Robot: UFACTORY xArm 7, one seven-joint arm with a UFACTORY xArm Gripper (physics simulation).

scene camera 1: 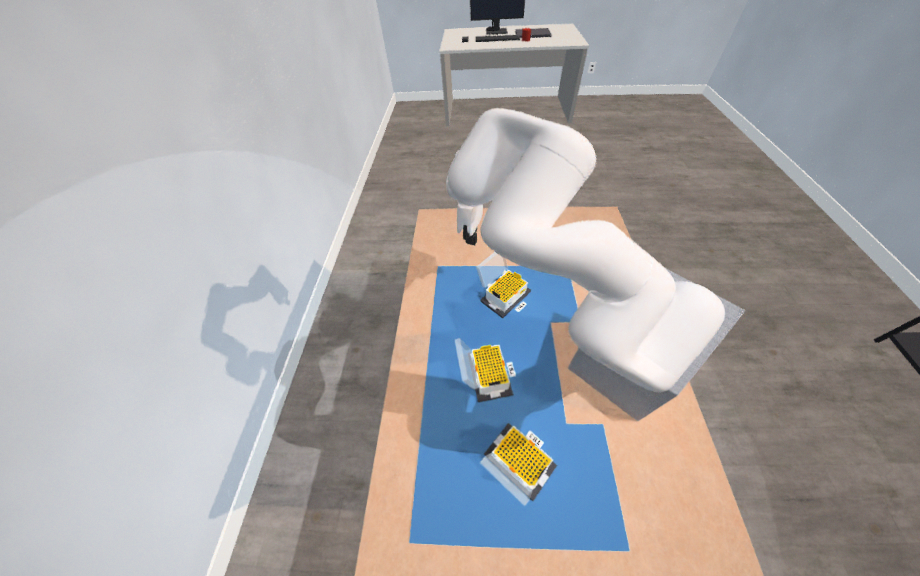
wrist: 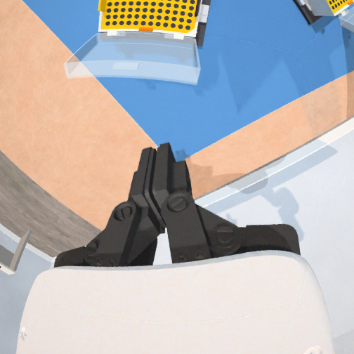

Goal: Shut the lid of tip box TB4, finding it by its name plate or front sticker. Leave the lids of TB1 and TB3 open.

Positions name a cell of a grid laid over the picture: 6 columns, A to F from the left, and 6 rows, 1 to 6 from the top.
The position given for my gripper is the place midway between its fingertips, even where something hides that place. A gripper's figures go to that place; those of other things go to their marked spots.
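Labels:
My gripper (wrist: C3), 0.12 m from the lens. Blue mat (wrist: E2), 0.33 m from the lens.

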